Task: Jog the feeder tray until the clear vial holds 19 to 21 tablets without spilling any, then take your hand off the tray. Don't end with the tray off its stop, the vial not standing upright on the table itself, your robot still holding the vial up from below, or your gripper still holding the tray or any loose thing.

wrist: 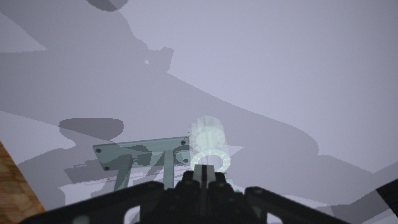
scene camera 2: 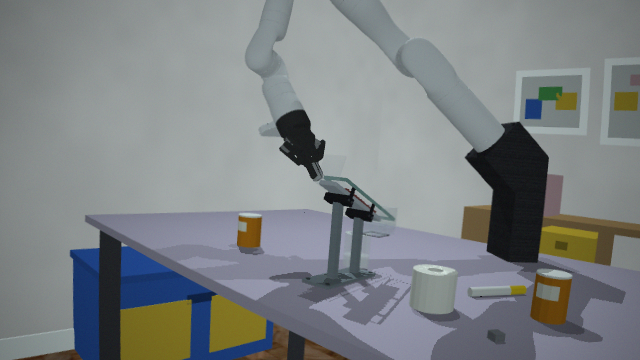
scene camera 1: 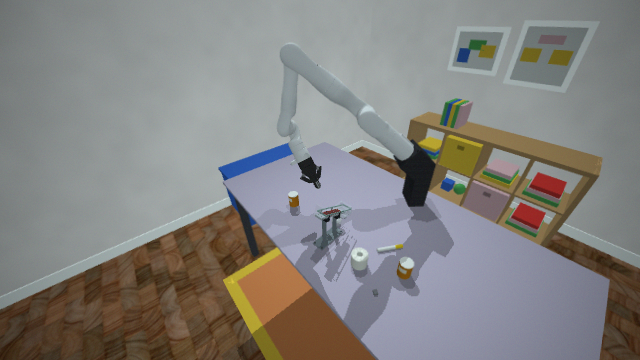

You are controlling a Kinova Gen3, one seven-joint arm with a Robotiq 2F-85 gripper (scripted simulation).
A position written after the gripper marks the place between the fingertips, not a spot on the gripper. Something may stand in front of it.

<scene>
In view: the gripper (scene camera 2: pixel 318 179), a clear vial (wrist: pixel 207 142) and a clear feeder tray (scene camera 2: pixel 328 178).
The gripper shows as well in the wrist view (wrist: pixel 203 178).
</scene>
